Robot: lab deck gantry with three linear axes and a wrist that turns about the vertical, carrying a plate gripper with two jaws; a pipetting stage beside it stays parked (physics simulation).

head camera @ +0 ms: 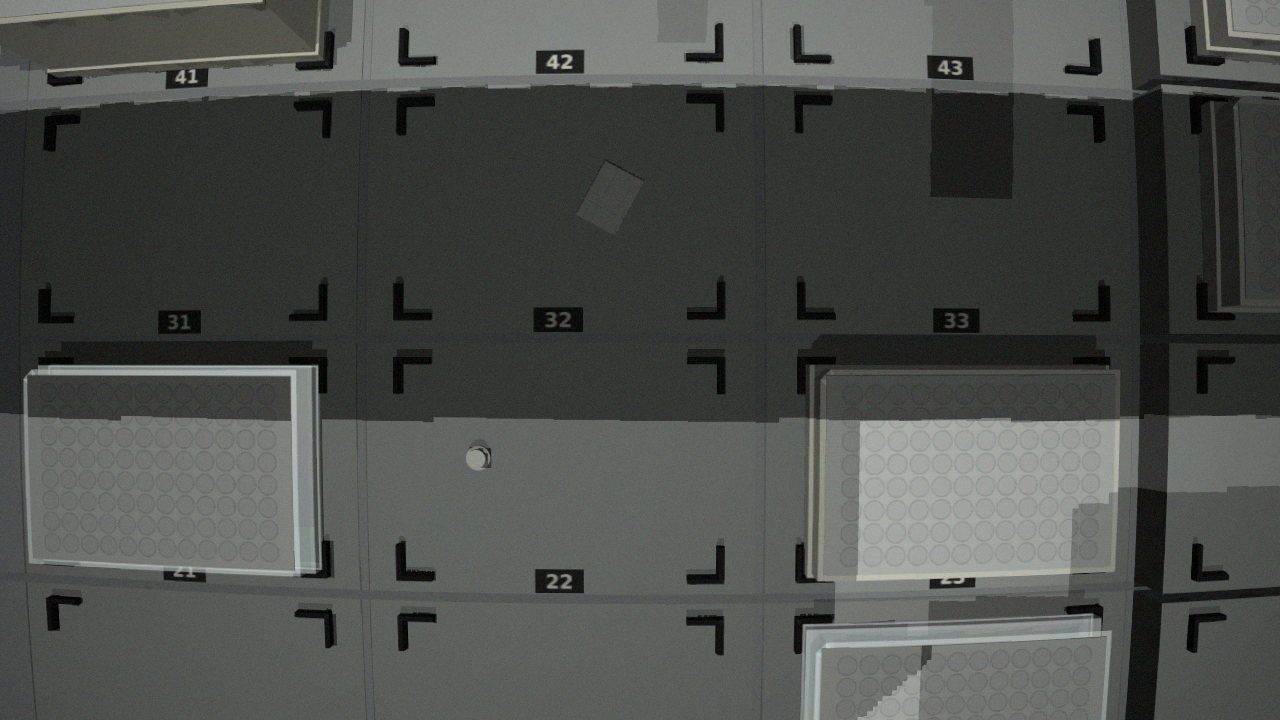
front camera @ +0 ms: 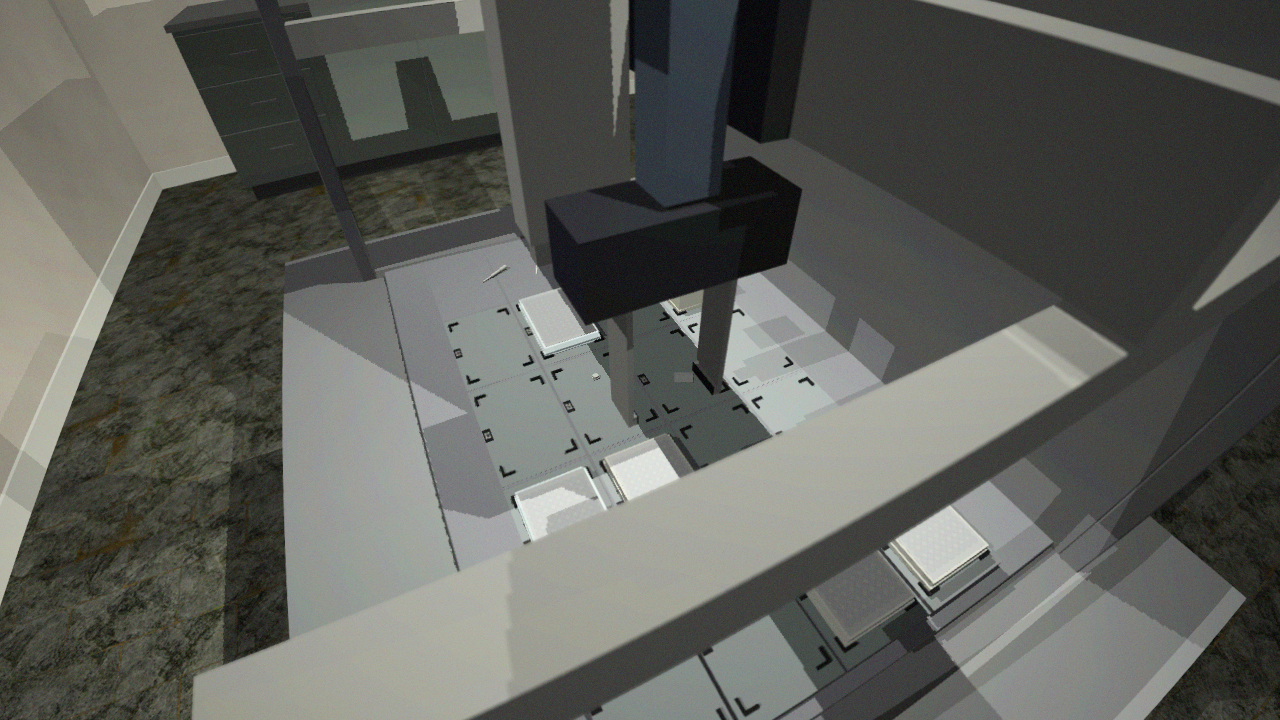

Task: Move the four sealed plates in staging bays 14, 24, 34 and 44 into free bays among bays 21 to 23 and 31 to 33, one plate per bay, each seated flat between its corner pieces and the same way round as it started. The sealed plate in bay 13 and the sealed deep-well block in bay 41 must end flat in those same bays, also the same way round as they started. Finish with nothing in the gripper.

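Frame: origin at the robot's base, x ahead, y up, z right, level; metres.
Seen in the pictures: gripper, between the fingertips: [front camera: 666, 395]; robot's base, origin of its link: [front camera: 450, 326].
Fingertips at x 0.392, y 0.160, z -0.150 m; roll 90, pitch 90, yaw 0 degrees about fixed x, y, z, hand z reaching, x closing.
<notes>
Offsets run from my fingertips to a thing's middle.
My gripper [front camera: 671, 404] is open, its two jaws apart with no plate between them, above the middle bays; its jaws do not show in the head view. A sealed plate @[dx -0.328, dy -0.152, dz +0.000 m] [front camera: 559, 320] [head camera: 161, 474] lies flat in bay 21. Another @[dx +0.000, dy -0.152, dz +0.000 m] [front camera: 642, 470] [head camera: 971, 492] lies flat in bay 23. The bay 13 plate @[dx +0.000, dy -0.152, dz +0.107 m] [front camera: 562, 505] [head camera: 966, 685] lies flat, partly cut off in the head view. The bay 34 plate @[dx +0.164, dy -0.138, dz -0.107 m] [front camera: 861, 592] [head camera: 1260, 205] and bay 44 plate @[dx +0.164, dy -0.138, dz -0.214 m] [front camera: 941, 543] [head camera: 1257, 17] are in their bays. The deep-well block @[dx -0.328, dy -0.139, dz -0.214 m] [front camera: 687, 303] [head camera: 179, 40] is in bay 41, mostly hidden in the front view.
A small pale knob @[dx -0.197, dy -0.158, dz -0.005 m] [front camera: 595, 376] [head camera: 477, 457] is in bay 22. A small grey flat piece @[dx -0.143, dy -0.159, dz -0.110 m] [front camera: 682, 377] [head camera: 610, 197] lies in bay 32. A thin white tapered piece @[dx -0.493, dy -0.157, dz +0.054 m] [front camera: 494, 273] lies on the far deck. A wide beam [front camera: 626, 555] crosses the front view and hides part of the deck.
</notes>
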